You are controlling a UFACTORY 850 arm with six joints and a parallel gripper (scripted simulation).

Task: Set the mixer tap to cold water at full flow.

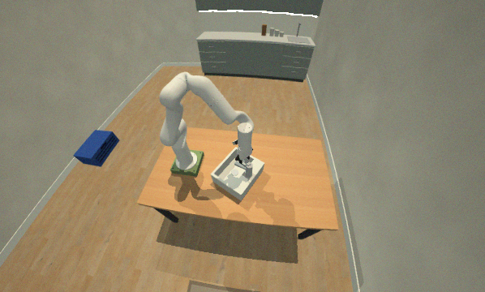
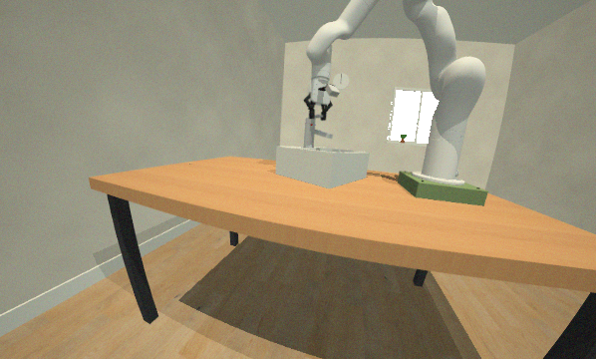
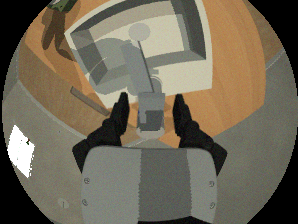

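Right now the grey lever is 1 cm to the right of my hand and 1 cm ahead of it. From my hand the other things lie so: white basin (23 cm below, 6 cm behind, 2 cm to the left).
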